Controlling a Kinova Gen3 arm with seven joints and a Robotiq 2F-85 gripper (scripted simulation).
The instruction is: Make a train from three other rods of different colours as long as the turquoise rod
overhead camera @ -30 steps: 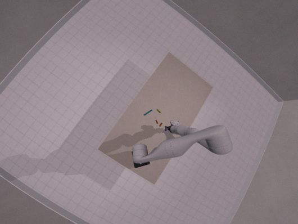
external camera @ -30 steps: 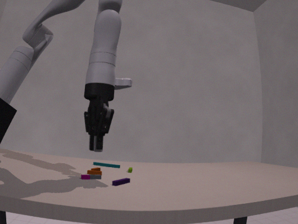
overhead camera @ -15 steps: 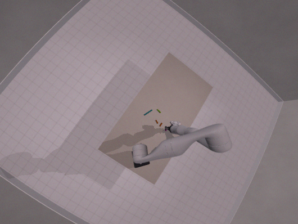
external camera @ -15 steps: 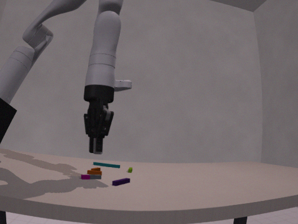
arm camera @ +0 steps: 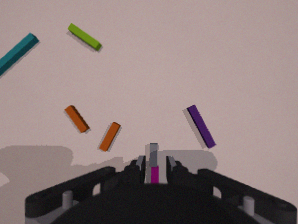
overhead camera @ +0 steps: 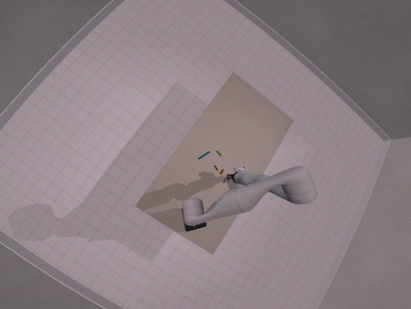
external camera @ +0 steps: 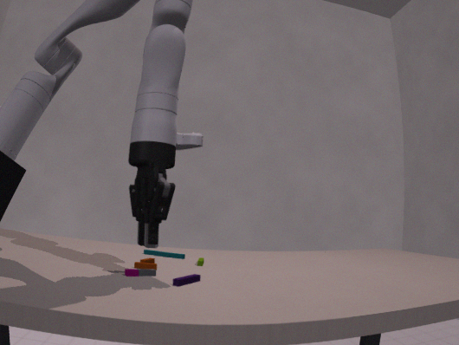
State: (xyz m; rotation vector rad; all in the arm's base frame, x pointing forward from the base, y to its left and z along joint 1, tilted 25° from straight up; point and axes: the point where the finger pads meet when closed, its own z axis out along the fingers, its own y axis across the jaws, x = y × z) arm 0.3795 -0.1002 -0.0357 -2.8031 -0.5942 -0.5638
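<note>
Now: hand 60 mm above the grey rod. From my hand the other things lie so: lime rod (170 mm to the left, 100 mm ahead, 60 mm below); purple rod (60 mm below, 60 mm ahead, 40 mm to the right); magenta rod (60 mm below, 20 mm behind, 10 mm to the right).
</note>
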